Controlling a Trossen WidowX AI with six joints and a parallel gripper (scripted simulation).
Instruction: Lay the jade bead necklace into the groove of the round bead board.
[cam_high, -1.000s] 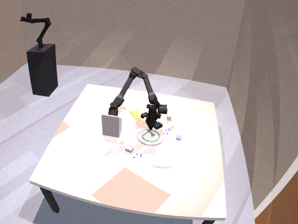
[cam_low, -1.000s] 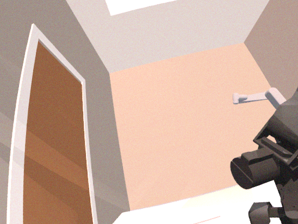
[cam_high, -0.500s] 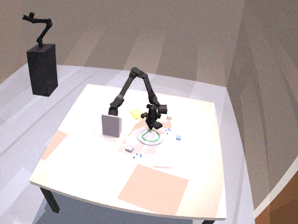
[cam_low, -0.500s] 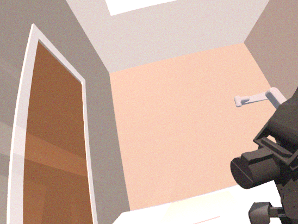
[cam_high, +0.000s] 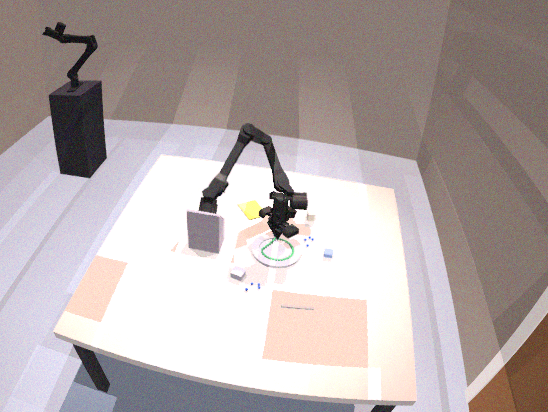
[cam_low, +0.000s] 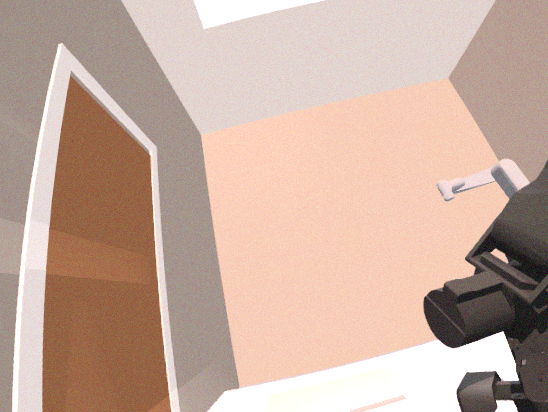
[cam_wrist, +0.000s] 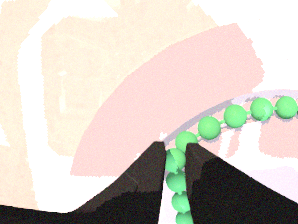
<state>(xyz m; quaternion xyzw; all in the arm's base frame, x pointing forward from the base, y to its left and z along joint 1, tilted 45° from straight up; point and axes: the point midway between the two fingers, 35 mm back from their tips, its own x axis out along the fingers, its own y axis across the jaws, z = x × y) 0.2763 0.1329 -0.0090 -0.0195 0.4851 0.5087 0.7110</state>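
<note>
The round white bead board is 7 cm to the right of my gripper tip, 1 cm below it and 1 cm ahead of it. From my gripper tip the other things lie so: yellow sheet (18 cm to the left, 13 cm behind, 1 cm below); blue block (22 cm ahead, 4 cm to the right, 1 cm below); cream block (18 cm to the left, 13 cm ahead).
</note>
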